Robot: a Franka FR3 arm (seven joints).
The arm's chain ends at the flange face. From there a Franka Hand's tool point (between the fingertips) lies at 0.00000 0.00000 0.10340 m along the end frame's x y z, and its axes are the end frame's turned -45 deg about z.
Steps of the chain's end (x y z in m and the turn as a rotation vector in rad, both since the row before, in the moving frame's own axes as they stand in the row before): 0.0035, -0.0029, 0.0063, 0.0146, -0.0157, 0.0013; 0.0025, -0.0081, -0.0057, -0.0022, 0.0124, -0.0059; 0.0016, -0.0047, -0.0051, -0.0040, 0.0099, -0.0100; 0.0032, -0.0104, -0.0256, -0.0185, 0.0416, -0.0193; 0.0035, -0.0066, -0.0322, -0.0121, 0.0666, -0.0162; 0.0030, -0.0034, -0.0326, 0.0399, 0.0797, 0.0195
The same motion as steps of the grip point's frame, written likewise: 0.0044, -0.0018, 0.0063, 0.0214, -0.0008, 0.0013; 0.0082, -0.0029, -0.0057, -0.0103, 0.0072, -0.0059; 0.0049, -0.0012, -0.0051, -0.0098, 0.0042, -0.0100; 0.0113, -0.0007, -0.0257, -0.0425, 0.0163, -0.0193; 0.0112, 0.0035, -0.0324, -0.0556, 0.0385, -0.0162; 0.0132, 0.0027, -0.0330, -0.0281, 0.0846, 0.0195
